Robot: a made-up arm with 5 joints.
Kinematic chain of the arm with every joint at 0, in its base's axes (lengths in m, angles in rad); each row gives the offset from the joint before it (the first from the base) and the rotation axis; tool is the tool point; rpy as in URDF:
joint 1: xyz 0 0 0.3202 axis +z
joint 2: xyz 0 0 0 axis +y
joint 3: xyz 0.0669 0 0.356 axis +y
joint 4: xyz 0.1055 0 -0.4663 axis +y
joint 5: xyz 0.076 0 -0.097 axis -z
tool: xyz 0 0 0 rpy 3.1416 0 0
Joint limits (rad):
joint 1: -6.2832..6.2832
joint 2: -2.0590..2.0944
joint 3: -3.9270..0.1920
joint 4: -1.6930..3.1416
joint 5: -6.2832..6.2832
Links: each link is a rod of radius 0.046 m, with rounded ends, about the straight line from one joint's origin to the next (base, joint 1, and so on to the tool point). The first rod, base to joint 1, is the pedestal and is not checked.
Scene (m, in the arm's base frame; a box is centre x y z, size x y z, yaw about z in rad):
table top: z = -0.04
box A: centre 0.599 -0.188 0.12 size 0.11 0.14 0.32 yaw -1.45
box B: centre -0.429 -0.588 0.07 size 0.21 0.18 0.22 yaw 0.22
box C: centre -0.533 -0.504 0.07 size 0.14 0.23 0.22 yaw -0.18
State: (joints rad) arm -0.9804 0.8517 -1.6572 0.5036 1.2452
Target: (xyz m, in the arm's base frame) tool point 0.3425 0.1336 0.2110
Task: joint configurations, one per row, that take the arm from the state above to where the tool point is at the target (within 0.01 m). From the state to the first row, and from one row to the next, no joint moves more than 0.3 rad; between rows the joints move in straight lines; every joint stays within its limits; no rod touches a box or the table.
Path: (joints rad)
1: -0.7293 0.6114 -1.4296 0.4304 1.2635
2: -0.4783 0.3711 -1.2021 0.3573 1.2818
3: -0.2272 0.1309 -0.9745 0.2841 1.3001
4: -0.0275 0.0574 -0.7990 0.5806 1.2818
5: 0.1722 -0.0161 -0.6234 0.8770 1.2635
6: 0.3719 -0.0895 -0.4478 1.1734 1.2452

